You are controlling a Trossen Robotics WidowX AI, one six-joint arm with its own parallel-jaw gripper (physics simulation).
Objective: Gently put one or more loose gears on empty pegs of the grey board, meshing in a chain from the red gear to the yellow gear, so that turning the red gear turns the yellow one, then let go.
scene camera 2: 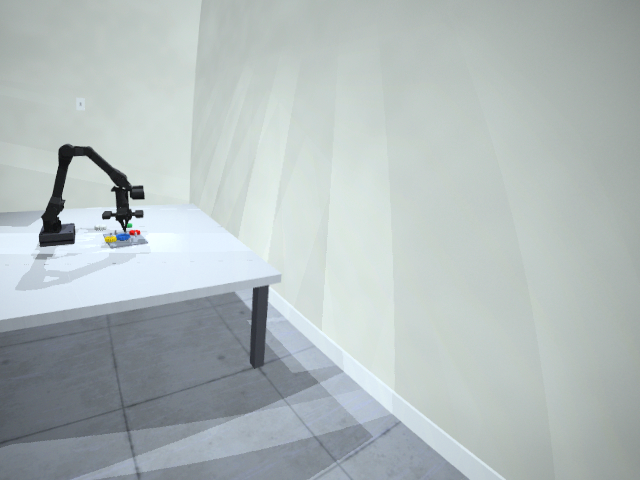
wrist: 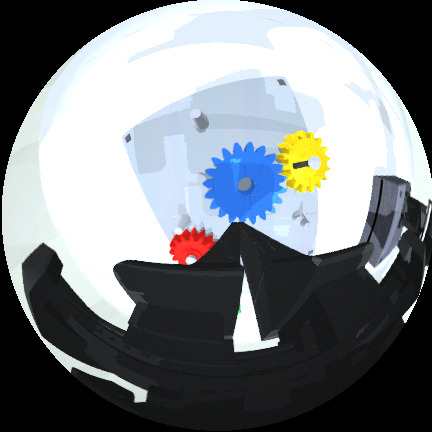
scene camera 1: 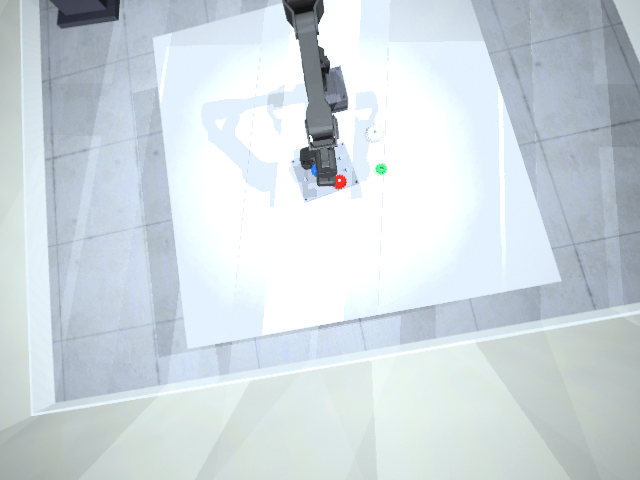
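Pixels of known places: gripper, between the fingertips: (scene camera 2: 124,231) (wrist: 236,227); arm's base, origin of its link: (scene camera 2: 52,230).
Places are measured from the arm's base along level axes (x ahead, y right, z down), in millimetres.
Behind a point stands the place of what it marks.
My gripper (scene camera 2: 124,230) {z 21, x 316, y -18 mm} (wrist: 236,227) {z 21, x 316, y -18 mm} is shut and empty, its fingertips beside the near edge of the blue gear in the wrist view. The blue gear (scene camera 1: 314,169) {z 32, x 310, y 31 mm} (scene camera 2: 122,237) {z 32, x 308, y 39 mm} (wrist: 225,175) {z 31, x 323, y 20 mm} is over the grey board (scene camera 1: 315,195) {z 48, x 403, y 33 mm} (scene camera 2: 139,240) {z 48, x 385, y 46 mm} (wrist: 160,150) {z 48, x 379, y 46 mm}, between the red gear (scene camera 1: 340,181) {z 30, x 363, y -61 mm} (scene camera 2: 134,232) {z 34, x 360, y -38 mm} (wrist: 187,243) {z 33, x 362, y -41 mm} and the yellow gear (scene camera 2: 110,239) {z 37, x 254, y 47 mm} (wrist: 295,150) {z 33, x 268, y 40 mm}. Its teeth meet the yellow ones in the wrist view. A finger partly hides the red gear, so I cannot tell whether blue and red mesh. I cannot tell whether blue is fully seated on a peg. An empty peg (wrist: 199,120) {z 33, x 339, y 62 mm} stands beyond it.
A loose green gear (scene camera 1: 381,173) {z 53, x 336, y -212 mm} (scene camera 2: 129,225) {z 42, x 328, y -192 mm} and a loose white gear (scene camera 1: 370,138) {z 47, x 201, y -181 mm} (scene camera 2: 99,227) {z 44, x 177, y -178 mm} lie on the table (scene camera 1: 423,232) {z 56, x 560, y -341 mm} beside the board. The arm's base (scene camera 1: 338,87) {z -3, x 24, y -73 mm} (scene camera 2: 57,236) {z 14, x 29, y 44 mm} stands behind the board. The arm hides the yellow gear in scene camera 1.
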